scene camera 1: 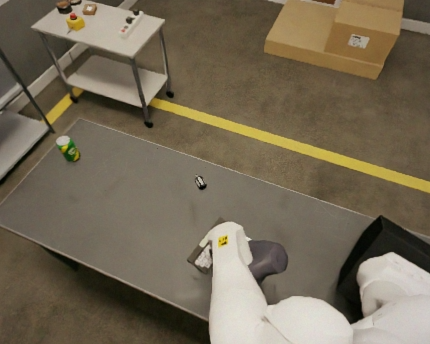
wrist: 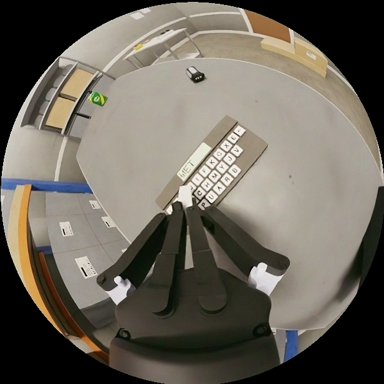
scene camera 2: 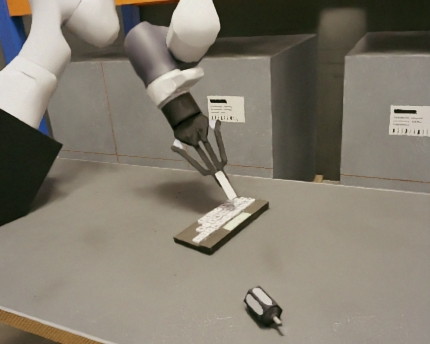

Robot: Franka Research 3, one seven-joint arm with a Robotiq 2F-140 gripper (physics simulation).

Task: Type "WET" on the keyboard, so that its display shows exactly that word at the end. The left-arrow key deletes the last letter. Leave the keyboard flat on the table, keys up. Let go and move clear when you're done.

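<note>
The keyboard (scene camera 1: 203,258) (scene camera 2: 189,237) (wrist: 254,148) lies flat on the table, keys up. Its pale display (scene camera 2: 237,221) (wrist: 194,162) reads "WET" in the wrist view. My gripper (scene camera 2: 233,197) (wrist: 185,193) is shut with nothing between its fingers. Its pale fingertips are at the keys towards one end of the keyboard and hide some of them; whether they touch a key or hover just above, I cannot tell. The left-arrow key (wrist: 240,130) shows at the other end, beside the E key. The arm hides the gripper in scene camera 1.
A small black-and-white object (scene camera 1: 200,182) (scene camera 2: 262,305) (wrist: 195,74) lies on the table (scene camera 1: 125,200), apart from the keyboard. A green can (scene camera 1: 68,148) (wrist: 97,98) stands near the table's far left corner. A black box-like block (scene camera 1: 367,245) (scene camera 2: 25,170) stands by the arm's base.
</note>
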